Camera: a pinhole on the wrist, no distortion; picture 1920 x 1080 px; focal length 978.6 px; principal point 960.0 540.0 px. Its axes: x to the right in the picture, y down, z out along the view. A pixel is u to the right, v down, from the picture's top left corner.
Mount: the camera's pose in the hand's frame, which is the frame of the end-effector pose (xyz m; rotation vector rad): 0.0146 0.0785 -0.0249 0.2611 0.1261 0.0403
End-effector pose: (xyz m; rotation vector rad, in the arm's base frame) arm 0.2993 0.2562 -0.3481 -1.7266 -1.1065 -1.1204
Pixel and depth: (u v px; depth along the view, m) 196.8 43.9 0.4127
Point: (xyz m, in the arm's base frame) 0.1027 0.5979 -0.6510
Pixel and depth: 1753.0 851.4 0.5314
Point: 0.6620 0.7776 -0.0359
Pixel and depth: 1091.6 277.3 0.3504
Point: 0.3043 0.5716 -0.3163
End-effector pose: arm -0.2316 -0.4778 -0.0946 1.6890 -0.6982 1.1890
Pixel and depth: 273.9 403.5 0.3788
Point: -0.0919 -0.7784 -0.3460
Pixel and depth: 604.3 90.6 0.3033
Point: -0.0367 -0.6442 -0.2186
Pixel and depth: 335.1 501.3 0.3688
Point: -0.1174 -0.7909 -0.3053
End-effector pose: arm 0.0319 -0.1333 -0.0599 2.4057 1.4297 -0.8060
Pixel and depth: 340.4 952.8 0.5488
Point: -0.1482 -0.6739 -0.4183
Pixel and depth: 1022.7 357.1 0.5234
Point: -0.2033 -0.1768 -0.4823
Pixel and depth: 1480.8 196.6 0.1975
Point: 0.0126 -0.0703 -0.2495
